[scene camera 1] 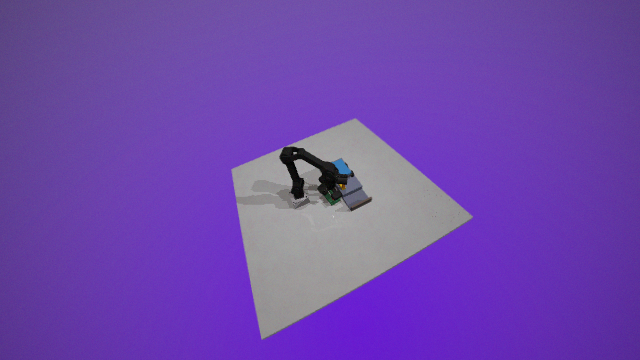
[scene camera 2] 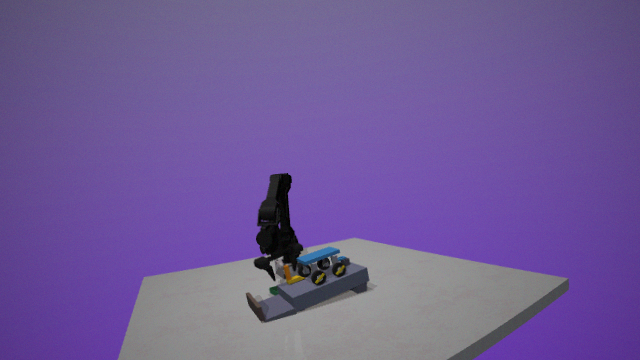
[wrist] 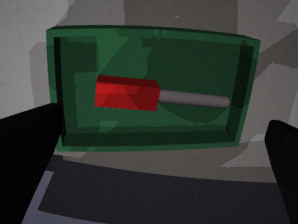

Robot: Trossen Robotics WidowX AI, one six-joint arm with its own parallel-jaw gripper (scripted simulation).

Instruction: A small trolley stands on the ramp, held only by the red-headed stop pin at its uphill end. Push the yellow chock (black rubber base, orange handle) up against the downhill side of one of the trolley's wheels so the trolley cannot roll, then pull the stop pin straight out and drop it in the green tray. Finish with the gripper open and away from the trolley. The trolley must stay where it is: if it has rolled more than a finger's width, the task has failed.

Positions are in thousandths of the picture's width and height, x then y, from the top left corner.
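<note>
The gripper (scene camera 2: 446, 768) appears in the wrist view (wrist: 562, 547) as well. The scene also has a red-headed stop pin (wrist: 384, 413).
</note>
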